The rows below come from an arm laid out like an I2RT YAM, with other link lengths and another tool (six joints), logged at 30 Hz.
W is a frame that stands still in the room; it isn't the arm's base.
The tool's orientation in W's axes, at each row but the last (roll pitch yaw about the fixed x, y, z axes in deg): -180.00, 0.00, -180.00; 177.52, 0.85, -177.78; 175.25, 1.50, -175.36; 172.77, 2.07, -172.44; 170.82, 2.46, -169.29; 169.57, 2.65, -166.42; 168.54, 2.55, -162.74; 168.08, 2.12, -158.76; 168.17, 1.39, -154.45; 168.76, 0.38, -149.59; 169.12, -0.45, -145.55
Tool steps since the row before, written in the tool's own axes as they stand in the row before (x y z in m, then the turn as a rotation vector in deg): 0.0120, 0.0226, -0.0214, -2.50, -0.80, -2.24; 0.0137, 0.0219, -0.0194, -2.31, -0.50, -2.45; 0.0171, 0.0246, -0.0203, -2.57, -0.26, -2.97; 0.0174, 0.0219, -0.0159, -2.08, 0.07, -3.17; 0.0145, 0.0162, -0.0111, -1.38, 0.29, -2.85; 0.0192, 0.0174, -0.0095, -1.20, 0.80, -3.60; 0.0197, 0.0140, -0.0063, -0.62, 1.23, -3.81; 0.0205, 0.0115, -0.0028, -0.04, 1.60, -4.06; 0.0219, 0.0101, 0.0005, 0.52, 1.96, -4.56; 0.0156, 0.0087, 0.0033, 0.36, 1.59, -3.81; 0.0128, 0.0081, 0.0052, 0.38, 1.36, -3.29
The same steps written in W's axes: -0.0120, 0.0226, 0.0214, 2.50, -0.80, 2.24; -0.0148, 0.0205, 0.0201, 2.30, -0.52, 2.46; -0.0195, 0.0213, 0.0218, 2.52, -0.30, 3.00; -0.0205, 0.0172, 0.0179, 1.99, -0.07, 3.23; -0.0174, 0.0112, 0.0129, 1.27, 0.07, 2.92; -0.0228, 0.0103, 0.0116, 0.97, 0.37, 3.74; -0.0229, 0.0060, 0.0081, 0.29, 0.56, 4.00; -0.0231, 0.0025, 0.0044, -0.37, 0.63, 4.30; -0.0241, -0.0004, 0.0010, -1.00, 0.61, 4.85; -0.0181, 0.0000, -0.0016, -0.75, 0.51, 4.04; -0.0156, 0.0001, -0.0035, -0.69, 0.39, 3.49
